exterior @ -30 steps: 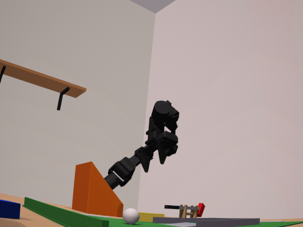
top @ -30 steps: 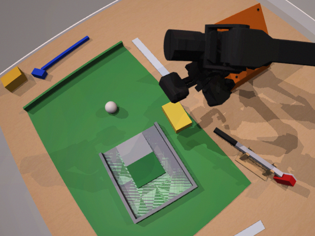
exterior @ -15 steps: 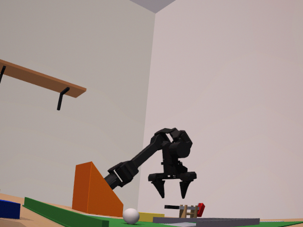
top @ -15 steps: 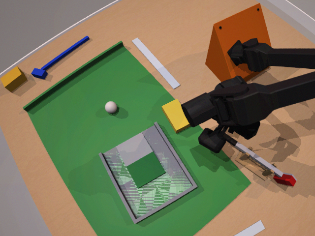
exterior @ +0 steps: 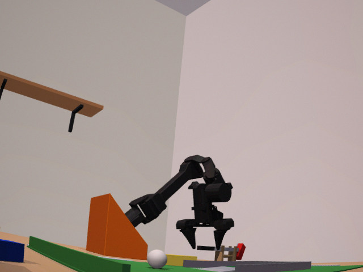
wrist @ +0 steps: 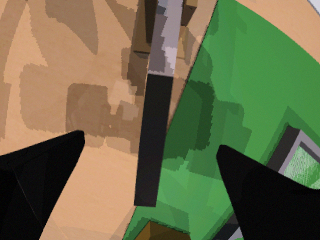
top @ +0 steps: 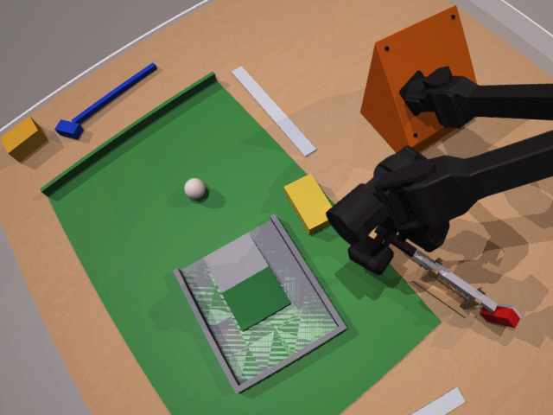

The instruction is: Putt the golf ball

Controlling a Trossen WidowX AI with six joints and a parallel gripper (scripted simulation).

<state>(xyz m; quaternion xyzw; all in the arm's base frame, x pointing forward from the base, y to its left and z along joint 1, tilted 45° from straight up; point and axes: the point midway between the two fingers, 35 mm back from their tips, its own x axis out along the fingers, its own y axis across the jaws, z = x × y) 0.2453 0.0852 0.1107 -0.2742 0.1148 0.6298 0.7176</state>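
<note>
My gripper tip is now 2 cm past the red putter and 11 cm to the right of it. Also, from my gripper tip: white golf ball 18 cm ahead, 35 cm to the right, 3 cm below; then dark green wall 19 cm ahead, 59 cm to the right, 4 cm below; then green mat 23 cm ahead, 23 cm to the right, 5 cm below.
</note>
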